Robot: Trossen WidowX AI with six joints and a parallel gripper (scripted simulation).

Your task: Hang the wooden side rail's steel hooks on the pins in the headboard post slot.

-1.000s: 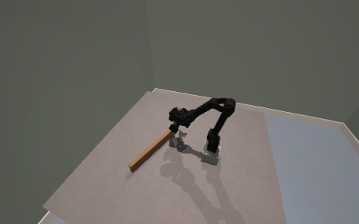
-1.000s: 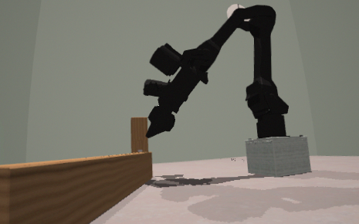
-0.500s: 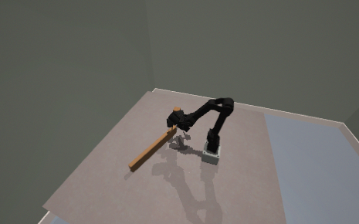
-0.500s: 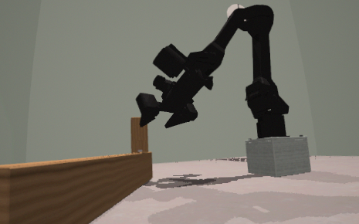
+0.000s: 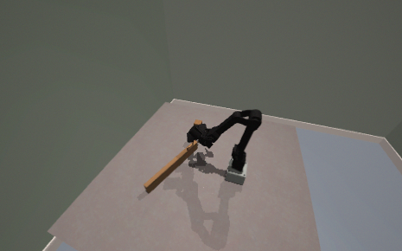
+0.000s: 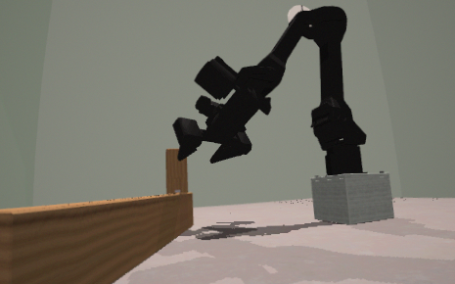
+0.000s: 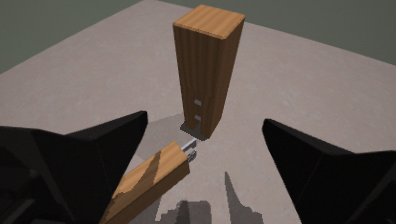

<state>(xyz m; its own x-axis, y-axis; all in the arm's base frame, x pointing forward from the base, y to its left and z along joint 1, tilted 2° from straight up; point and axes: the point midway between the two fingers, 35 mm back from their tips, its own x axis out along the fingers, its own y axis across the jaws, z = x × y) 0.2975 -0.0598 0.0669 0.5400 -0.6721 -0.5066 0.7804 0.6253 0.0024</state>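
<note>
Now: the headboard post 6 cm to the right of my gripper tip, 5 cm below it and 5 cm ahead of it.
</note>
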